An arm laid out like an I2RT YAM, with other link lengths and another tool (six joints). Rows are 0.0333 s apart.
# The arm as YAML. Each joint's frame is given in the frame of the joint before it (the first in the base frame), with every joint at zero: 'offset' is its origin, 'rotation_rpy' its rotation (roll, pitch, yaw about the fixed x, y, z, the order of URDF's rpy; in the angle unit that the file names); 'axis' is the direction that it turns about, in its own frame. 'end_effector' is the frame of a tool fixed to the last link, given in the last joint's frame.
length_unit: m
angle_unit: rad
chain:
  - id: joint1
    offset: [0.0, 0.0, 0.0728]
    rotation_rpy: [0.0, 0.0, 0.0]
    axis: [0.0, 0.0, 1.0]
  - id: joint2
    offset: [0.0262, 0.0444, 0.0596]
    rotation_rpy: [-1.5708, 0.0, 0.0]
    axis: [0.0, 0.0, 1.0]
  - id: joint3
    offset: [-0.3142, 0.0, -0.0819]
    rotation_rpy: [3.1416, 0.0, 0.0]
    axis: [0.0, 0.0, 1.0]
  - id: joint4
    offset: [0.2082, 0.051, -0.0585]
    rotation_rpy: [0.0, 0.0, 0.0]
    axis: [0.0, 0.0, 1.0]
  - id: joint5
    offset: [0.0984, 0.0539, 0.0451]
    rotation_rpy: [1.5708, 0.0, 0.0]
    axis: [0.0, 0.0, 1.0]
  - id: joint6
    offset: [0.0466, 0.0, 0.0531]
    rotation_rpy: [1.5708, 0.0, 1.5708]
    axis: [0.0, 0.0, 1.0]
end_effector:
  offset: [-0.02, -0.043, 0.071]
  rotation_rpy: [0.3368, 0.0, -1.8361]
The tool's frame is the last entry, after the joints.
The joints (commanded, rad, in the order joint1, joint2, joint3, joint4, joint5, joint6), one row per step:
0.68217 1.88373 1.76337 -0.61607 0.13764 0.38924
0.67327 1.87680 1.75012 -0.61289 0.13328 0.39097
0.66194 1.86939 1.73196 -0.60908 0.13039 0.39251
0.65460 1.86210 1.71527 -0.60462 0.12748 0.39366
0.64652 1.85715 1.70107 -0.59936 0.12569 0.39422
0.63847 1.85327 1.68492 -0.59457 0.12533 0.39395
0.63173 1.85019 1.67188 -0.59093 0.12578 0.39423
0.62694 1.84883 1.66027 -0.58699 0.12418 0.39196
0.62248 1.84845 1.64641 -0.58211 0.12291 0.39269
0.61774 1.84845 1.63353 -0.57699 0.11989 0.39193
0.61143 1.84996 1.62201 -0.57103 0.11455 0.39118
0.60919 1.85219 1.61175 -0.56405 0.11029 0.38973
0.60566 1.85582 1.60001 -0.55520 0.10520 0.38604
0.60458 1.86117 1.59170 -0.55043 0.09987 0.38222
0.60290 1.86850 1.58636 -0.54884 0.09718 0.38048
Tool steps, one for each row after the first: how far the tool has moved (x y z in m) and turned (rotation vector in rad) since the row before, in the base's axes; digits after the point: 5 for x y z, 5 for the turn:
0.00068 -0.00492 -0.00131 0.00145 0.00490 -0.00683
0.00105 -0.00640 -0.00294 -0.00175 0.00720 -0.01023
-0.00004 -0.00451 -0.00230 -0.00070 0.00551 -0.00599
0.00080 -0.00443 -0.00230 -0.00108 0.00411 -0.00715
0.00078 -0.00455 -0.00370 -0.00446 0.00605 -0.00760
0.00068 -0.00390 -0.00305 -0.00382 0.00499 -0.00726
0.00033 -0.00244 -0.00329 -0.00428 0.00504 -0.00207
0.00034 -0.00244 -0.00447 -0.00383 0.00773 -0.00407
0.00039 -0.00223 -0.00423 -0.00325 0.00733 -0.00208
0.00106 -0.00240 -0.00428 -0.00144 0.00775 -0.00204
0.00031 -0.00049 -0.00393 -0.00156 0.00583 0.00176
0.00075 -0.00074 -0.00487 -0.00301 0.00633 0.00264
0.00023 0.00046 -0.00509 -0.00423 0.00836 0.00534
0.00082 0.00000 -0.00542 -0.00573 0.00972 0.00142

